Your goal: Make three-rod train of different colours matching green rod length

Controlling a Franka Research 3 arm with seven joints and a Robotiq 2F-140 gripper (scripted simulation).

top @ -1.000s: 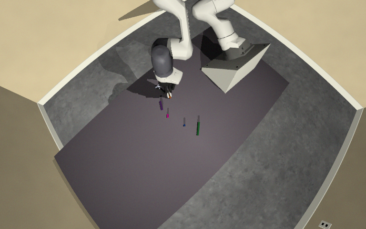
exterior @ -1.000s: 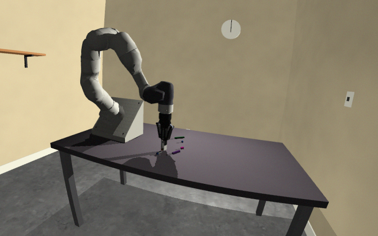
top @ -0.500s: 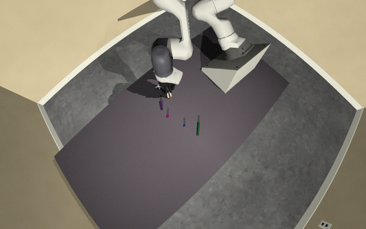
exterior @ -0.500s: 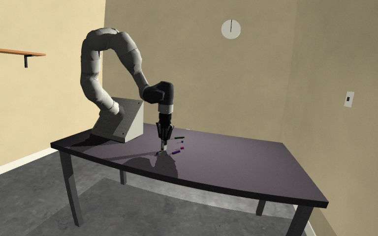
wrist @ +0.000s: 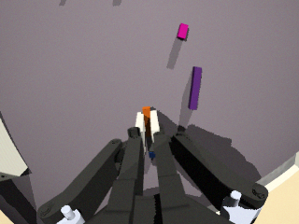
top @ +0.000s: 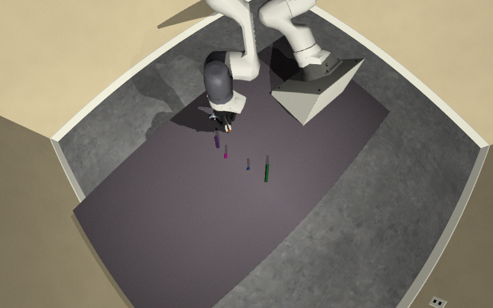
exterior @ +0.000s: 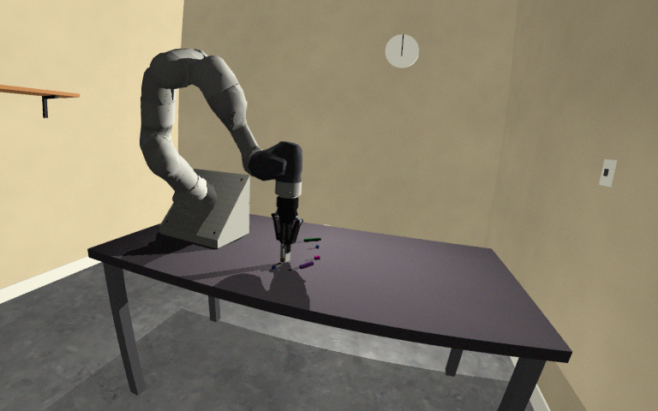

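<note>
Right now my hand is 3 cm above the orange rod. Round my hand: purple rod (8 cm ahead, 4 cm below, 2 cm to the left); grey rod (4 cm to the right, 4 cm below, 1 cm behind); magenta rod (10 cm to the left, 9 cm ahead, 4 cm below).
</note>
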